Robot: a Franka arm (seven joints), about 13 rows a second.
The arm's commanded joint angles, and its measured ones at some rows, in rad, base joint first. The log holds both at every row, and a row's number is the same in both.
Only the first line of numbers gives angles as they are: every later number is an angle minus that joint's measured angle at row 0.
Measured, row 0:
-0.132, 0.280, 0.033, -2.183, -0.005, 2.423, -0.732
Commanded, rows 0 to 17:
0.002, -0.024, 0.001, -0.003, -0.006, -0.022, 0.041
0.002, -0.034, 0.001, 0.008, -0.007, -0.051, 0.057
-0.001, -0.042, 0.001, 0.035, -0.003, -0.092, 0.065
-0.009, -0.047, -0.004, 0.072, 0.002, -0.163, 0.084
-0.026, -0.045, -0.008, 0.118, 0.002, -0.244, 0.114
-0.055, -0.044, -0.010, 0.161, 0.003, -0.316, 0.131
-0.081, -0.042, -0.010, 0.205, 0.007, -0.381, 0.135
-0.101, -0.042, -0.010, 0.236, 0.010, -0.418, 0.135
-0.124, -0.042, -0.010, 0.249, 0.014, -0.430, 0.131
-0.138, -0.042, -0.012, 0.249, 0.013, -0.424, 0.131
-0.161, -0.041, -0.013, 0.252, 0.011, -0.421, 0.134
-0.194, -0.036, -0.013, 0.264, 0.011, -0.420, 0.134
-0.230, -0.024, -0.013, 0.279, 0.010, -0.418, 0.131
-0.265, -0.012, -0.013, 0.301, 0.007, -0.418, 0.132
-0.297, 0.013, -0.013, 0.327, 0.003, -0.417, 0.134
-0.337, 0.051, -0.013, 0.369, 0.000, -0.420, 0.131
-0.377, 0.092, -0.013, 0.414, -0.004, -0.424, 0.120
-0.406, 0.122, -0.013, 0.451, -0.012, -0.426, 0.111
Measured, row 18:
-0.347, 0.032, -0.027, 0.339, 0.000, -0.402, 0.121
